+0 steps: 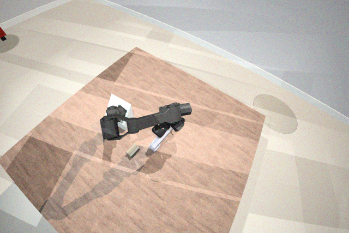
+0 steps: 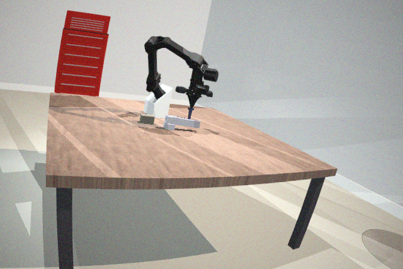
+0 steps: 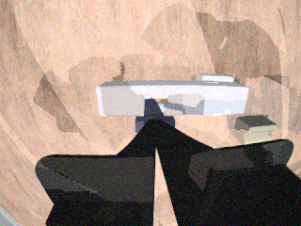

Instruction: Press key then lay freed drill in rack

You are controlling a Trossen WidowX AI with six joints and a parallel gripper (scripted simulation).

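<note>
The blue key lies 3 cm below my gripper tip. Round my gripper tip: drill: 7 cm below, 6 cm to the right; then white holder block: 8 cm below, 4 cm to the right; then olive rack: 20 cm to the right, 10 cm below, 9 cm behind.
</note>
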